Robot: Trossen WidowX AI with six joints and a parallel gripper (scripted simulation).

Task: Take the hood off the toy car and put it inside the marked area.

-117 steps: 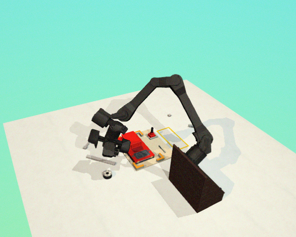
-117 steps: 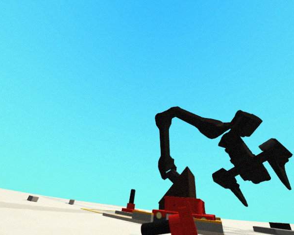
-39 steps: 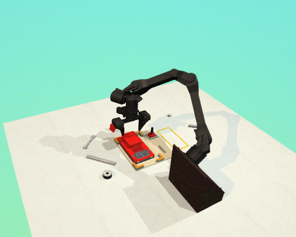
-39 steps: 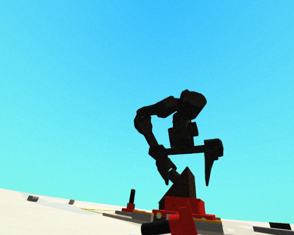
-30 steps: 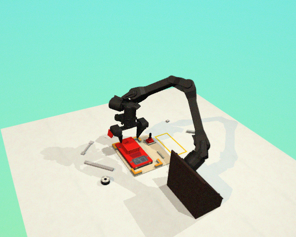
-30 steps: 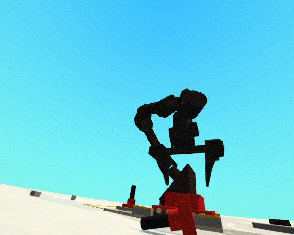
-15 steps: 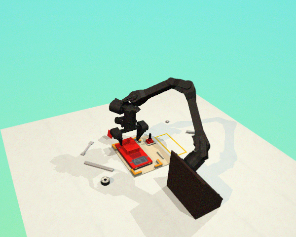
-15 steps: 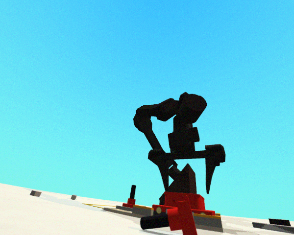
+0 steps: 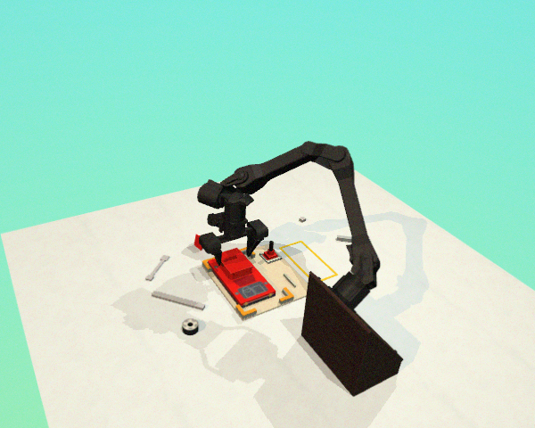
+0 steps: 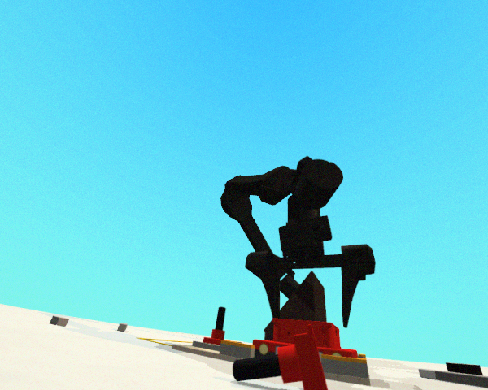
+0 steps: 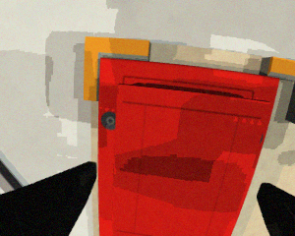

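Right now the hood is 10 mm below my gripper tip. Also, from my gripper tip: wheel: 190 mm to the left, 150 mm behind, 40 mm below; grey engine block: 20 mm below.
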